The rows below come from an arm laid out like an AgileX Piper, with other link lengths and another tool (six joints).
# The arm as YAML. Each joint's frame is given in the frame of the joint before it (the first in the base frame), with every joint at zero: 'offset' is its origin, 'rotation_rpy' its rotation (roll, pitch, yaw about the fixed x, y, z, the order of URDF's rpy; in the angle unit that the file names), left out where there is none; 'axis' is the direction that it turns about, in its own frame. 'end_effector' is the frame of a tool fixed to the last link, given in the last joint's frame.
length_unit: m
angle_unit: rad
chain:
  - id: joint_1
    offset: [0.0, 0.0, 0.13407]
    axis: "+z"
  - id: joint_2
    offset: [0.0, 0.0, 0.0]
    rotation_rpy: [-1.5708, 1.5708, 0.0]
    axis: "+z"
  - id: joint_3
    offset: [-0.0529, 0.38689, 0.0]
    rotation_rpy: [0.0, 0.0, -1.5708]
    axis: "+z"
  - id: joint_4
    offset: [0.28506, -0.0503, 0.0]
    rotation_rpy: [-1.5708, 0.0, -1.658]
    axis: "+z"
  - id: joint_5
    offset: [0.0, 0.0, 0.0]
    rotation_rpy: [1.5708, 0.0, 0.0]
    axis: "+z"
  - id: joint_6
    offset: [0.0, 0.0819, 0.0]
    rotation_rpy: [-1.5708, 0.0, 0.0]
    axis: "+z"
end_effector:
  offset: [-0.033, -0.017, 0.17]
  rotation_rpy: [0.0, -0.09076, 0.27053]
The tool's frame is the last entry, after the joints.
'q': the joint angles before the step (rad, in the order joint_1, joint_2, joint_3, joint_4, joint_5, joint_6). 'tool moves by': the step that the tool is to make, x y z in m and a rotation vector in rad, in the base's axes. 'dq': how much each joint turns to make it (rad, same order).
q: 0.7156 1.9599 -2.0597 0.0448 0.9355 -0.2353
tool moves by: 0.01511 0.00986 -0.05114 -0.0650 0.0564 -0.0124
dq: 0.0037 0.0929 -0.0273 -0.0248 0.0192 0.0181
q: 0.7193 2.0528 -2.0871 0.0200 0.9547 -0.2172
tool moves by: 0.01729 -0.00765 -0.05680 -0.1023 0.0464 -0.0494
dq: -0.0010 0.0845 -0.0045 -0.0806 0.0232 0.0534
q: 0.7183 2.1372 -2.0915 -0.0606 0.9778 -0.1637
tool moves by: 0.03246 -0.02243 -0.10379 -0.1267 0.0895 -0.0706
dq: -0.0384 0.1573 0.0000 -0.0613 -0.0041 0.0413
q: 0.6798 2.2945 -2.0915 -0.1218 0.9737 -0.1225
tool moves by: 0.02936 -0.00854 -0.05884 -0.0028 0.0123 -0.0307
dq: -0.0393 0.0969 0.0000 0.0032 -0.0860 0.0012
